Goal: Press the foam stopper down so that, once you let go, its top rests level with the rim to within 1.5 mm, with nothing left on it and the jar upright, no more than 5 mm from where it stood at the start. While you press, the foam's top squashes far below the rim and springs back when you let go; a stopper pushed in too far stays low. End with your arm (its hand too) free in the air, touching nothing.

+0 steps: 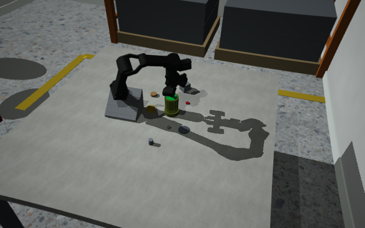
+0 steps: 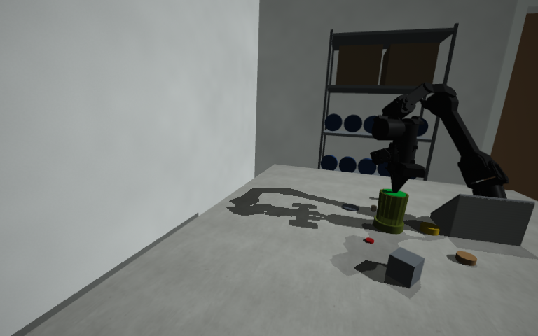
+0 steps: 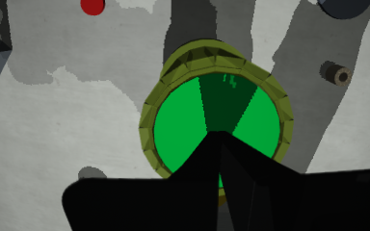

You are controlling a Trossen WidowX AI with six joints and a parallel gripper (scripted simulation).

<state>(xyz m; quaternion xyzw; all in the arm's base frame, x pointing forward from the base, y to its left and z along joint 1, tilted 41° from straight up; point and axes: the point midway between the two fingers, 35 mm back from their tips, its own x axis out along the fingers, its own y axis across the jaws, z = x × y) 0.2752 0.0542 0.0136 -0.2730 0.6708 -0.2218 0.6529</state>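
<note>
My gripper is now 5 cm above the green foam stopper. The rest, counted from my hand: yellow ring 12 cm behind, 1 cm to the right, 14 cm below; then tiny brown piece 2 cm ahead, 13 cm to the right, 14 cm below; then red disc 7 cm ahead, 11 cm to the left, 15 cm below.
</note>
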